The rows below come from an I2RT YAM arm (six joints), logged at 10 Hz.
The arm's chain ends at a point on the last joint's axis. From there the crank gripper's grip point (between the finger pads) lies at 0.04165 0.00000 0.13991 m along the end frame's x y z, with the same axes.
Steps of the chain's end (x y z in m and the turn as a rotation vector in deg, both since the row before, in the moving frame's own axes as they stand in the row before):
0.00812 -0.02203 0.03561 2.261 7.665 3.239
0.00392 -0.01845 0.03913 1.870 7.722 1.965
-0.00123 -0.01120 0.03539 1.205 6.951 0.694
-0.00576 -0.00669 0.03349 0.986 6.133 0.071
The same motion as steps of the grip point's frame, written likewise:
0.02648 -0.02455 0.02875 2.261 7.665 3.239
0.02239 -0.02116 0.03222 1.870 7.722 1.965
0.01541 -0.01348 0.02930 1.205 6.951 0.694
0.00895 -0.00899 0.02822 0.986 6.133 0.071

